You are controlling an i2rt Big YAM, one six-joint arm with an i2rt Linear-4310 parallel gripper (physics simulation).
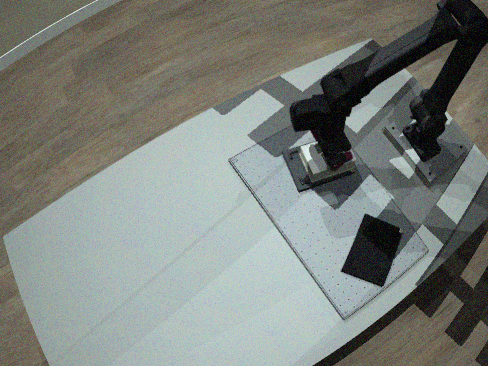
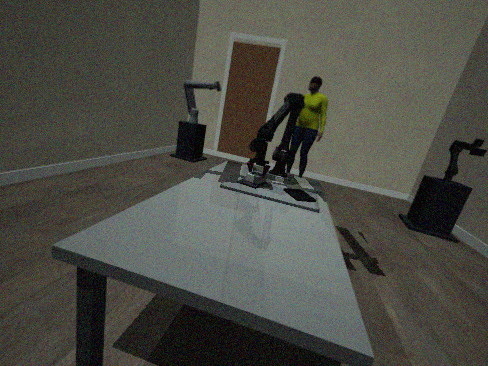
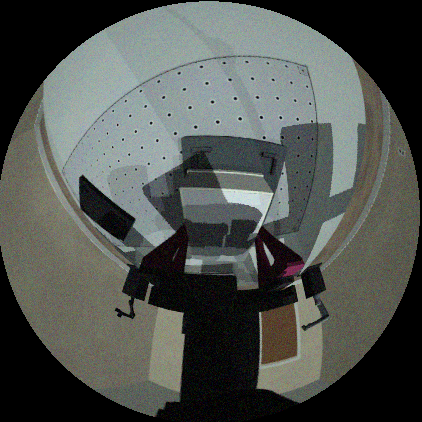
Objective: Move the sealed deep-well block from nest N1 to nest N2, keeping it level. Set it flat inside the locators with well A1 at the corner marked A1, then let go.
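Places are measured from the arm's base along level axes (x down, y left, z ahead), in millimetres.
Pixels of known places: gripper, between the fingertips: (image 1: 327, 156) (image 3: 221, 225); arm's base, origin of its link: (image 1: 421, 141) (image 2: 278, 174).
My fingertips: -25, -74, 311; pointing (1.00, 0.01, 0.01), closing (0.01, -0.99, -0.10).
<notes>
Ahead of a thing's pixels: the offset from my fingertips to its middle, as dx, dy, dz. Level surfaces: height alone.
The sealed deep-well block @(+7, +0, -4) (image 1: 315, 164) (image 2: 253, 177) (image 3: 226, 196) is a pale, shiny box over the dark nest N1 plate @(+35, -14, +13) (image 1: 295, 171) (image 3: 232, 151) at the back of the perforated board @(+50, +113, +37) (image 1: 286, 207) (image 3: 196, 94). My gripper (image 1: 340, 160) (image 3: 221, 225) comes down from above, its magenta fingers shut on the block's long sides near one end. I cannot tell whether the block rests in the nest or hangs just above it. Nest N2 @(+35, +269, +6) (image 1: 373, 250) (image 2: 298, 194) (image 3: 104, 210) is a dark, empty plate lying turned at the board's near right end.
The board lies on a long white table @(dx +57) (image 1: 152, 236) (image 2: 224, 236). My arm's base (image 1: 418, 127) stands at the right edge. A person in yellow (image 2: 312, 112), a second arm on a pedestal (image 2: 191, 120) and a door (image 2: 247, 98) are beyond the table.
</notes>
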